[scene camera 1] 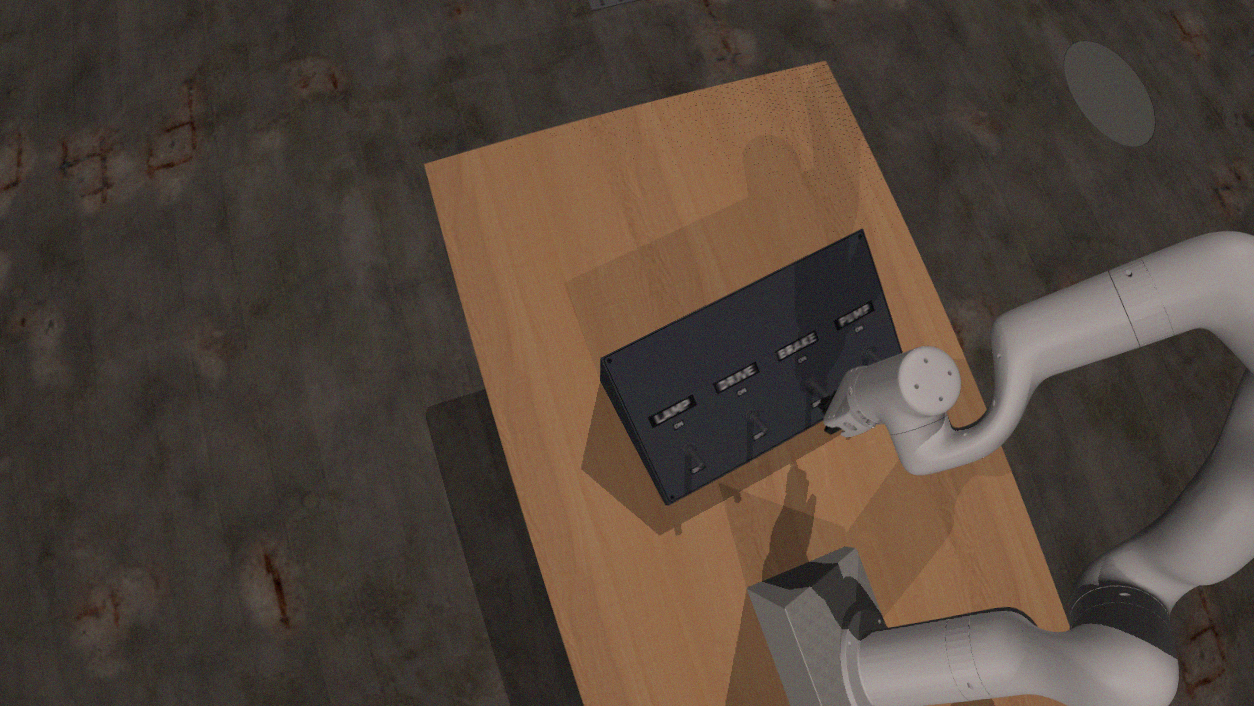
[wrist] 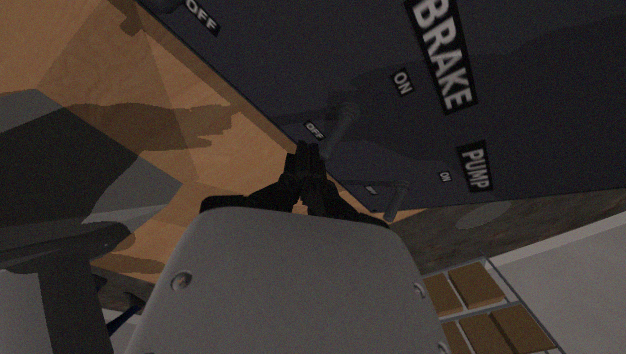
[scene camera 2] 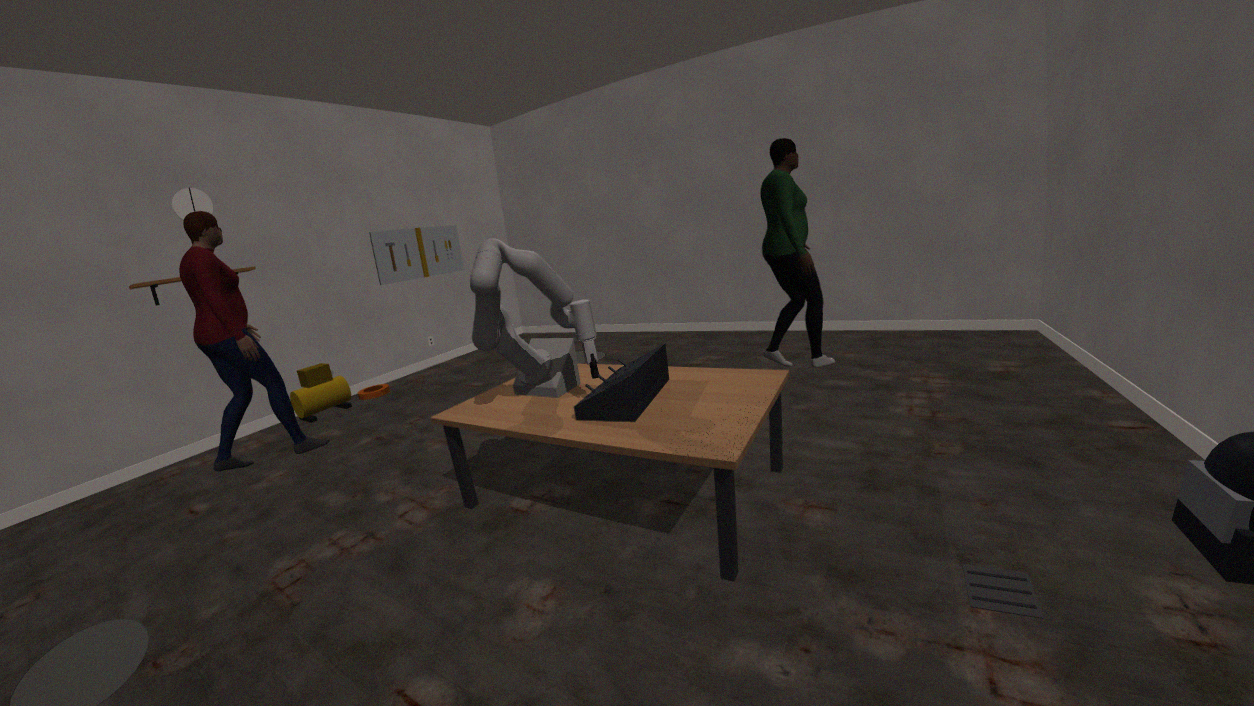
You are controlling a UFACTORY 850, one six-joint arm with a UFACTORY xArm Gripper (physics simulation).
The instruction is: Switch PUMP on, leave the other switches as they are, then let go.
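Note:
The dark sloped panel (scene camera 1: 728,328) (scene camera 2: 624,387) (wrist: 540,115) carries switches labelled LAMP, DRIVE, BRAKE and PUMP. In the wrist view the PUMP lever (wrist: 397,203) stands at the panel's near corner, its tip toward the lower edge, away from the ON label. The BRAKE lever (wrist: 339,132) (scene camera 1: 816,392) points similarly. The DRIVE lever (scene camera 1: 758,426) and LAMP lever (scene camera 1: 695,460) stand farther left in scene camera 1. My gripper (wrist: 303,155) (scene camera 1: 826,415) (scene camera 2: 594,369) is shut and empty. Its tips appear close to the BRAKE lever's end; contact is unclear.
The panel stands on a wooden table (scene camera 1: 596,192) (scene camera 2: 702,429). The robot's grey base (scene camera 1: 802,635) stands on the table below the panel in scene camera 1. Two people, one in red (scene camera 2: 213,293) and one in green (scene camera 2: 783,214), are in the room away from the table.

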